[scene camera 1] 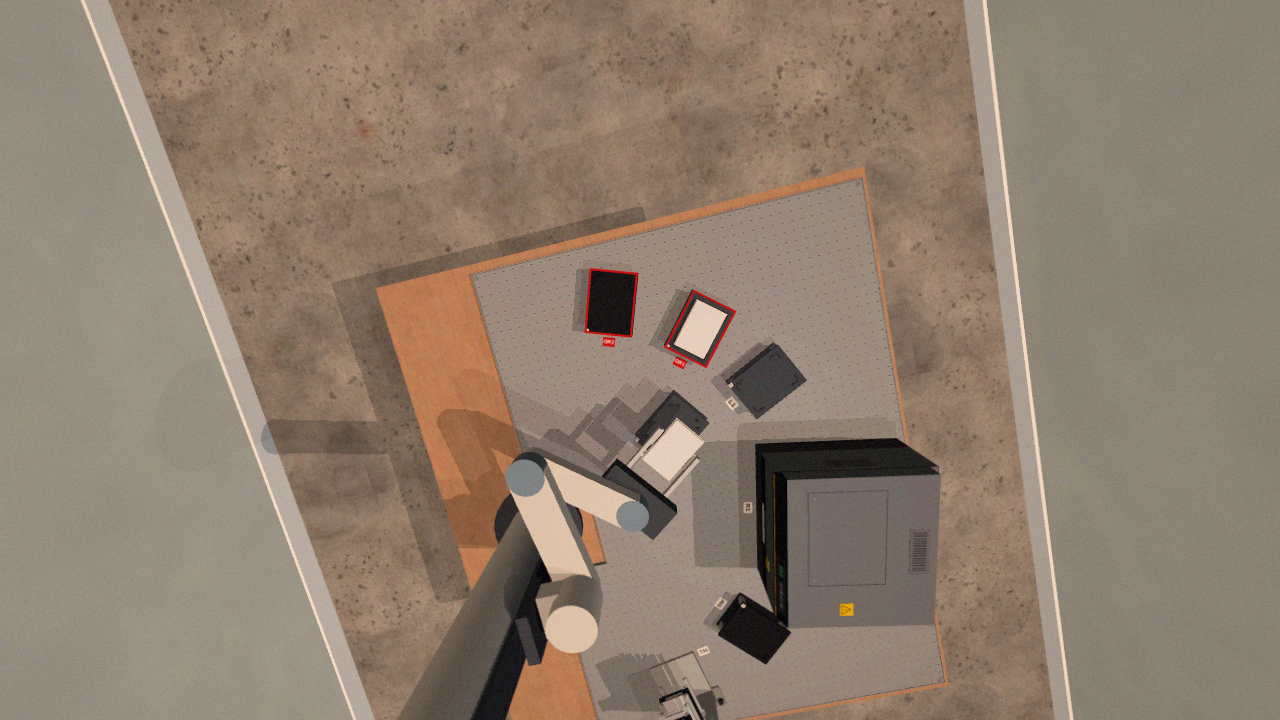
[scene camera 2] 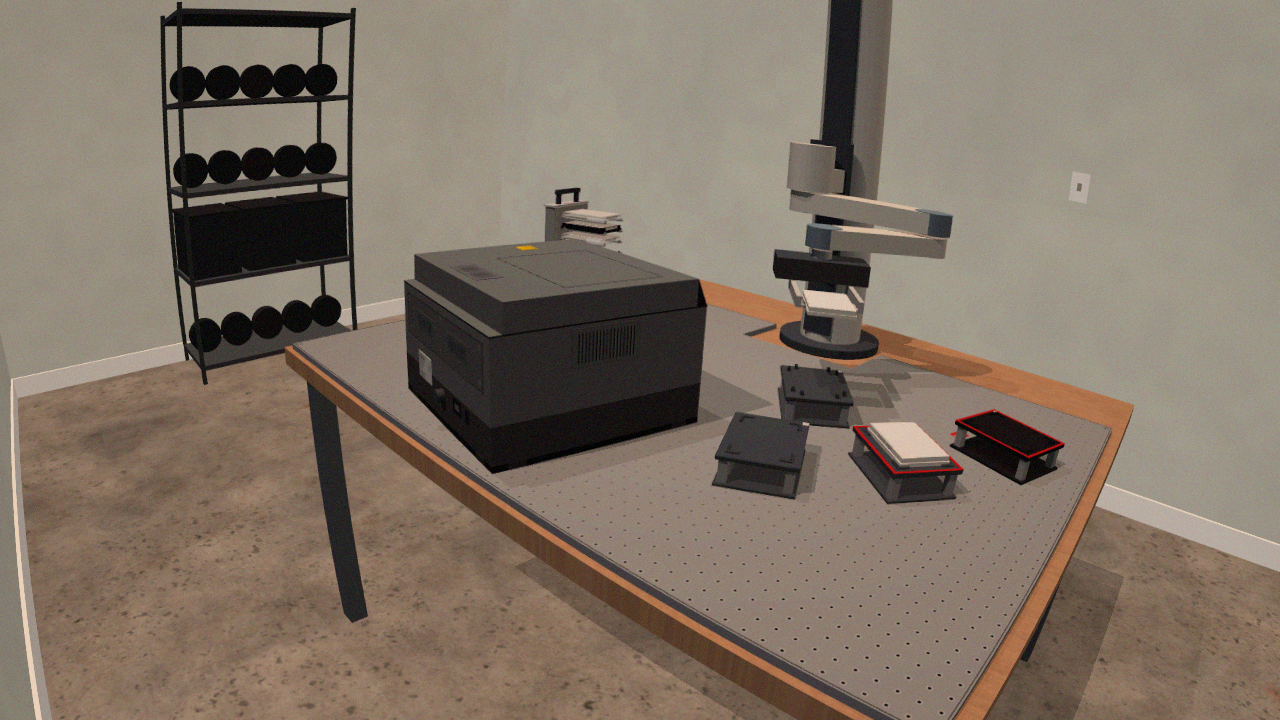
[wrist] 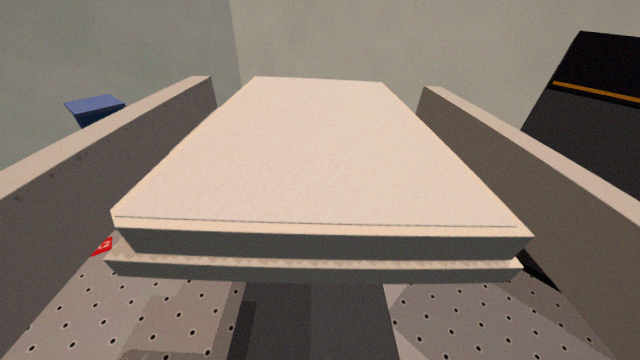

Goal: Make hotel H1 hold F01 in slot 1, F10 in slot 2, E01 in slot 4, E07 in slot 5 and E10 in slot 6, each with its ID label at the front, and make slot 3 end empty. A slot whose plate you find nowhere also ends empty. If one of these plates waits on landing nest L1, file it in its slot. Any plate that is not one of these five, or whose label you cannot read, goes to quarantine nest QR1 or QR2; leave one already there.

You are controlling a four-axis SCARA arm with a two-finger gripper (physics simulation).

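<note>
My gripper (scene camera 1: pixel 680 445) (scene camera 2: pixel 827 305) (wrist: pixel 318 100) is shut on a white lidded plate (scene camera 1: pixel 673 452) (scene camera 2: pixel 828 300) (wrist: pixel 320 160), level above the table; the side facing the wrist camera shows no ID label. In scene camera 1 the plate partly covers a dark pegged nest (scene camera 1: pixel 669 413) (scene camera 2: pixel 814 383). Landing nest L1 (scene camera 1: pixel 766 380) (scene camera 2: pixel 762 440) is empty. Quarantine nest QR1 (scene camera 1: pixel 705 360) (scene camera 2: pixel 930 468) bears a white plate (scene camera 1: pixel 700 328) (scene camera 2: pixel 908 442), its label unreadable. QR2 (scene camera 1: pixel 611 302) (scene camera 2: pixel 1008 434) is empty. Hotel H1 (scene camera 1: pixel 684 671) (scene camera 2: pixel 553 222) holds several plates; their labels are unreadable.
A large dark machine (scene camera 1: pixel 845 546) (scene camera 2: pixel 572 313) (wrist: pixel 590 117) stands beside the nests, with a low black stand (scene camera 1: pixel 753 628) at its corner. The arm's column (scene camera 2: pixel 872 107) rises at the table's wooden edge. A dark rack (scene camera 2: pixel 351 179) stands by the wall.
</note>
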